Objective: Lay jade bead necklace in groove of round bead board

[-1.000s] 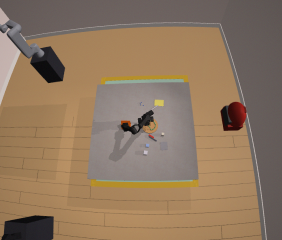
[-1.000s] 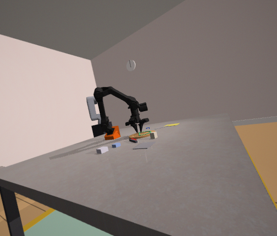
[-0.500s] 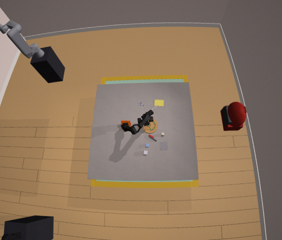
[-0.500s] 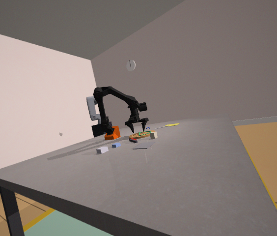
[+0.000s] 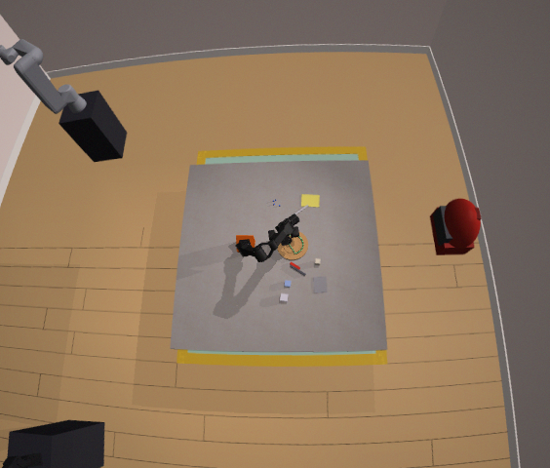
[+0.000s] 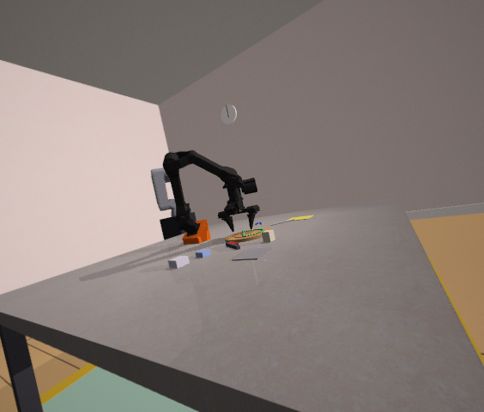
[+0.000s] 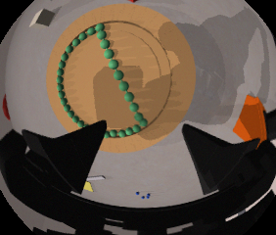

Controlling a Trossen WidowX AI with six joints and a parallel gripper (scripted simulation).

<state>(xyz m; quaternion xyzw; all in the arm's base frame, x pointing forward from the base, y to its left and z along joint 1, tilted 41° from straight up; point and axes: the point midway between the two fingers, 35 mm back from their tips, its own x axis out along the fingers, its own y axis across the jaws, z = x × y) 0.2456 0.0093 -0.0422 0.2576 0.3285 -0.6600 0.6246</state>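
My gripper tip is now 5 cm short of the round wooden bead board, 4 cm to the left of it and 1 cm above it. Also, from my gripper tip: beige cube (20 cm ahead, 17 cm to the right); red-handled tool (6 cm ahead, 20 cm to the right, 2 cm below); blue block (29 cm to the right, 1 cm below).
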